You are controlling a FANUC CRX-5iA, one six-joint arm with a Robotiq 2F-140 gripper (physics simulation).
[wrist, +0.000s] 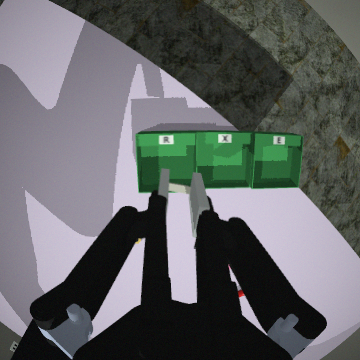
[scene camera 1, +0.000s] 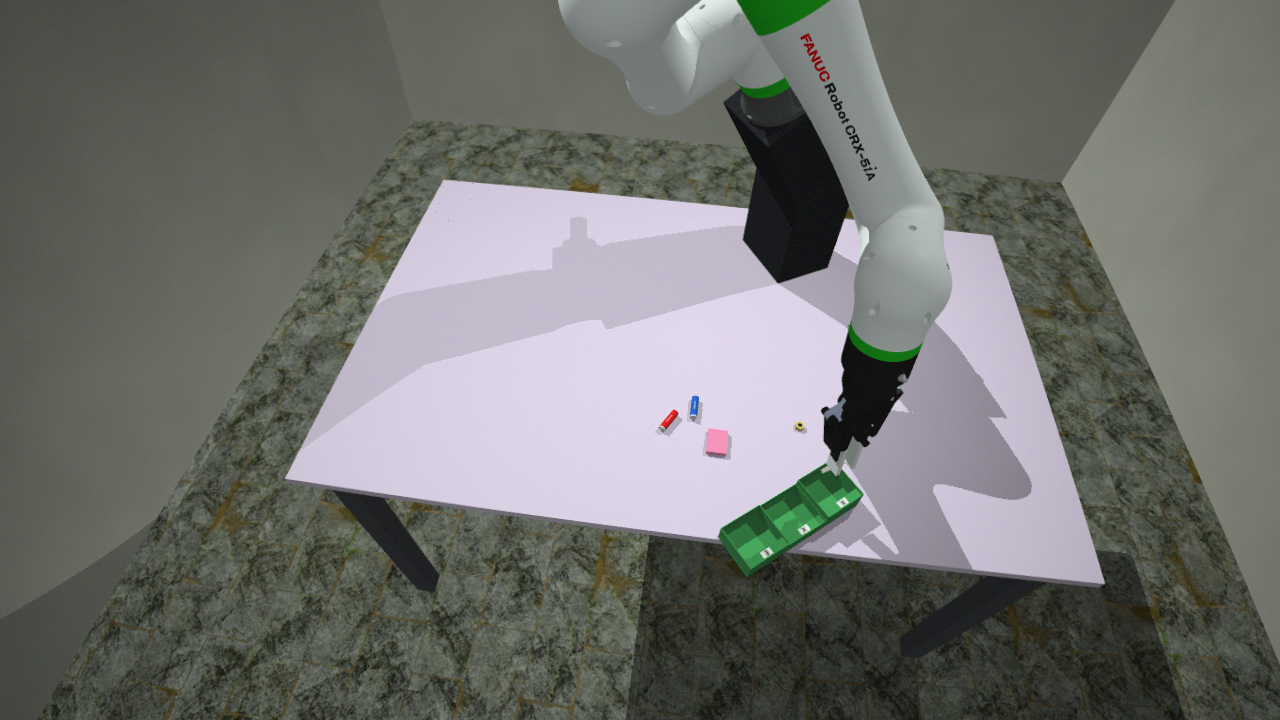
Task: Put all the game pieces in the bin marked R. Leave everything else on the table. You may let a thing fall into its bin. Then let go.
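Frame: origin at the arm's base, x left, y back, z up, level; millimetres.
Seen in the pictures: gripper, between the fingertips: [wrist: 178, 183] [scene camera 1: 840, 465]; arm's base, origin of its link: [scene camera 1: 780, 94].
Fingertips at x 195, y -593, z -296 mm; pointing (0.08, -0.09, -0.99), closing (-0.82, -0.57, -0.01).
Pixels of each thing's top centre, then the offset from my fingertips to it. "*": a spot on its surface instead. Level surfaces: height alone.
- thin off-white piece, centre of its top: [wrist: 177, 195] dx -6, dy +9, dz +6 mm
- bin marked R, a spot on its surface: [wrist: 167, 156] [scene camera 1: 825, 497] * dx +11, dy +10, dz -137 mm
- E, a spot on its surface: [wrist: 277, 162] [scene camera 1: 742, 543] * dx -129, dy -107, dz -137 mm
- brass nut-like ring, centre of its top: [scene camera 1: 800, 425] dx -44, dy +156, dz -135 mm
- pink block, centre of its top: [scene camera 1: 717, 440] dx -199, dy +85, dz -134 mm
- blue battery, centre of its top: [scene camera 1: 694, 405] dx -254, dy +152, dz -129 mm
- red battery, centre of its top: [scene camera 1: 668, 418] dx -298, dy +110, dz -129 mm
- table, height of its surface: dz -144 mm
My gripper [scene camera 1: 842, 465] [wrist: 178, 183] points down and is shut on a thin off-white piece [wrist: 179, 188], whose kind I cannot tell. The piece sits between the fingertips, over the near edge of the bin marked R [scene camera 1: 830, 495] [wrist: 167, 156]. Bin R is the right-hand compartment of a green three-part tray in the scene view and the left one in the wrist view. The left finger hides part of its inside. No loose game piece can be made out on the table.
Bins X [scene camera 1: 791, 516] [wrist: 224, 159] and E [scene camera 1: 753, 541] [wrist: 277, 162] adjoin bin R. A brass nut-like ring [scene camera 1: 799, 426], a pink block [scene camera 1: 716, 441], a blue battery [scene camera 1: 694, 407] and a red battery [scene camera 1: 668, 420] lie on the table [scene camera 1: 537, 402]. The tray overhangs the front edge.
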